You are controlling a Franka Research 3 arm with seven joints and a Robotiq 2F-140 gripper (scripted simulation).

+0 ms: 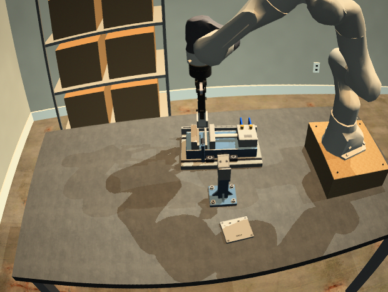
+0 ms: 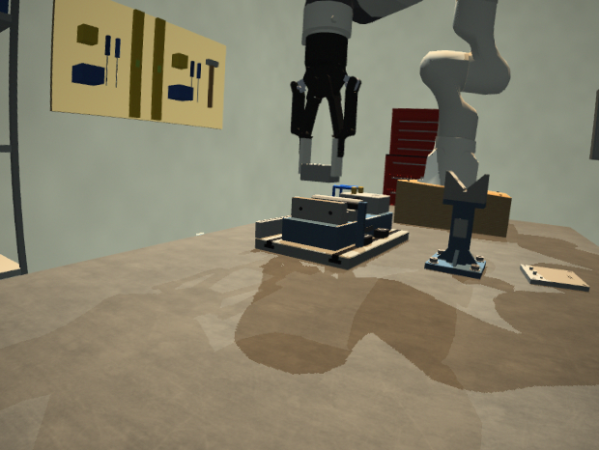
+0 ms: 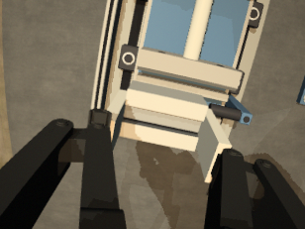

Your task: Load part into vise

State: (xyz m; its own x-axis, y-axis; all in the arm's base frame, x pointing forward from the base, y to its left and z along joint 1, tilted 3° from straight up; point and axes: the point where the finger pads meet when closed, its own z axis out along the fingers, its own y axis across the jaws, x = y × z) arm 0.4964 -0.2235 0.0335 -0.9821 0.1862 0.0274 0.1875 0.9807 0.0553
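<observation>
The part is 2 cm below my hand. The rest, counted from my hand: fixed jaw (3 cm ahead, 1 cm to the left, 9 cm below); then moving jaw (3 cm behind, 3 cm to the left, 9 cm below); then work stop rod (1 cm ahead, 7 cm to the left, 8 cm below).
</observation>
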